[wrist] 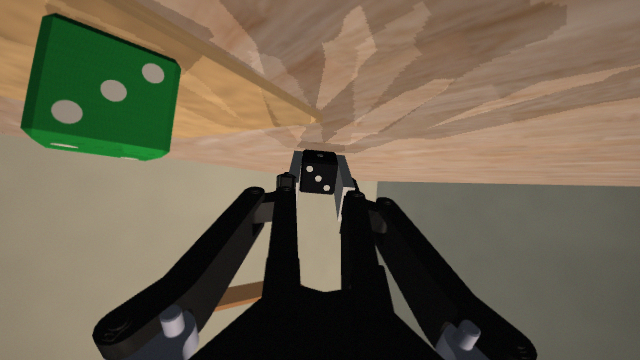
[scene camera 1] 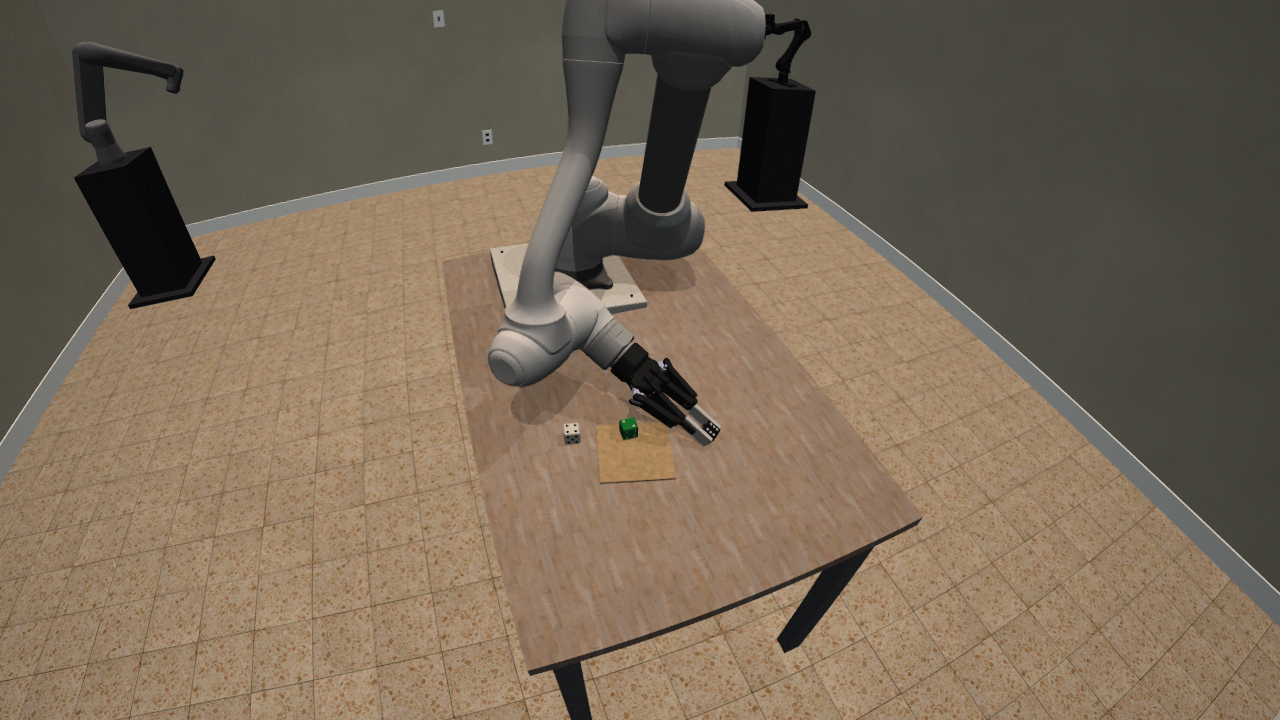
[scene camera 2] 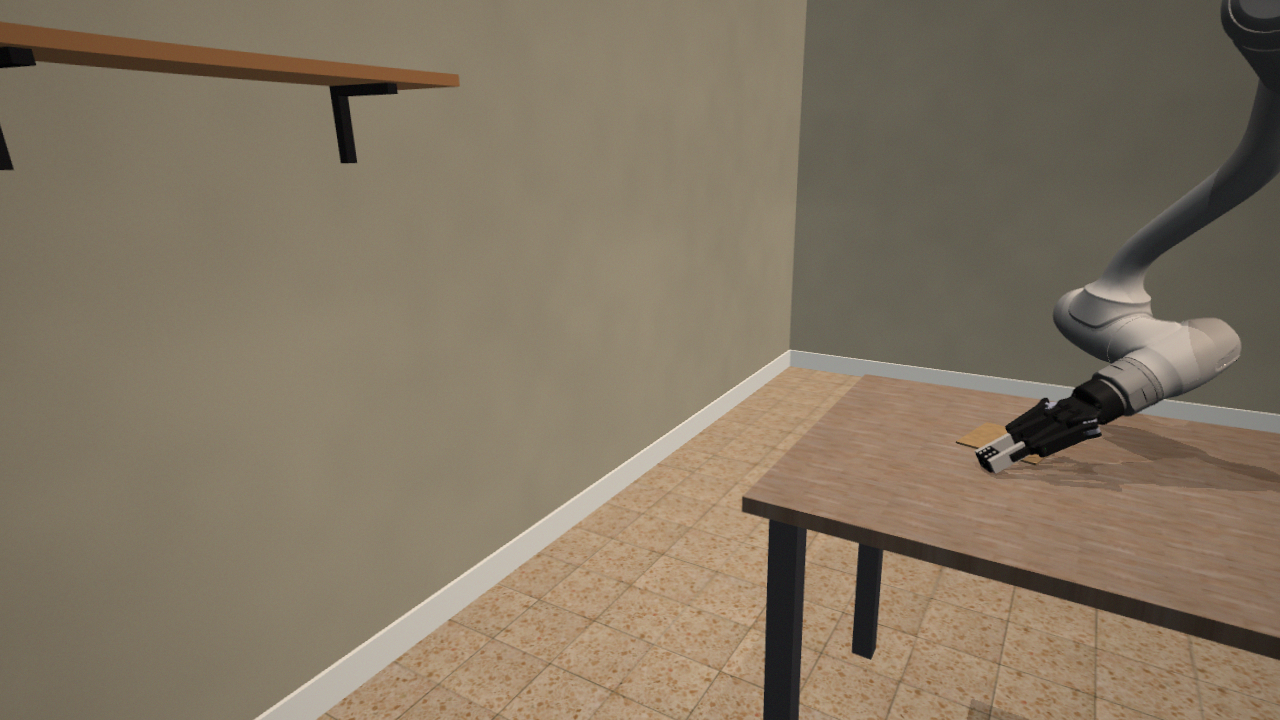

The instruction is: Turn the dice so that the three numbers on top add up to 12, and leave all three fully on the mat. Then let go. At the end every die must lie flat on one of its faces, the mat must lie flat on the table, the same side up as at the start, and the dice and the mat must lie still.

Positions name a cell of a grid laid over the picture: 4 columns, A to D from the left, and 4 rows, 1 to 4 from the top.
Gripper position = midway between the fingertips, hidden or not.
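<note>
Tan mat (scene camera 1: C3) (scene camera 2: D3) (wrist: B2). Green die (wrist: A2). Black die (wrist: B2). My gripper (scene camera 1: C3) (scene camera 2: D3) (wrist: B2).
</note>
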